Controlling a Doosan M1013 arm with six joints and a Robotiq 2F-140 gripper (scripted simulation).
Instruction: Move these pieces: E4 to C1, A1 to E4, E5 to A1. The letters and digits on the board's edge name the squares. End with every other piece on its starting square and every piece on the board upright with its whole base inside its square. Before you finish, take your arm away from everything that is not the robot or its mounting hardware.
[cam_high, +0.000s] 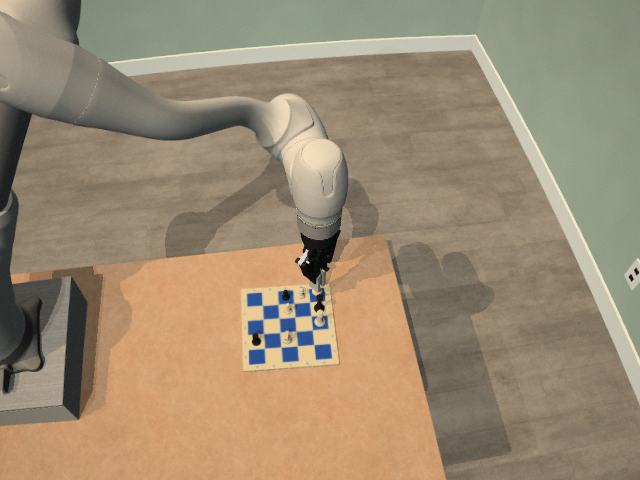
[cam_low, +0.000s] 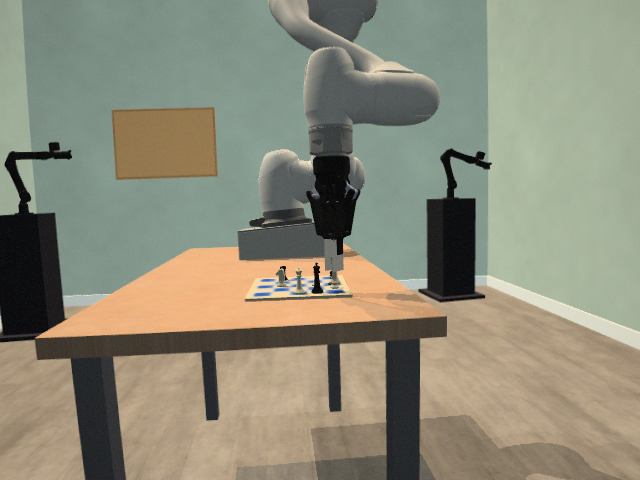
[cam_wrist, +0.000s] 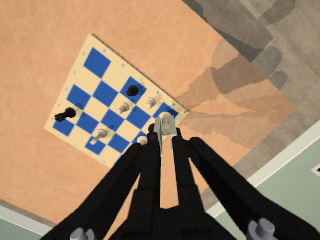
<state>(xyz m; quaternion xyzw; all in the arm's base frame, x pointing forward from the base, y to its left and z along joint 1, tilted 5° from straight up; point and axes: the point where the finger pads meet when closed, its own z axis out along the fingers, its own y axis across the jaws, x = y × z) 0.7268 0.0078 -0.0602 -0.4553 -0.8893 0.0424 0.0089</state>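
The chessboard is 9 cm behind my hand, 6 cm to the right of it and 8 cm below it. The rest, counted from my hand: tall white piece 3 cm below.
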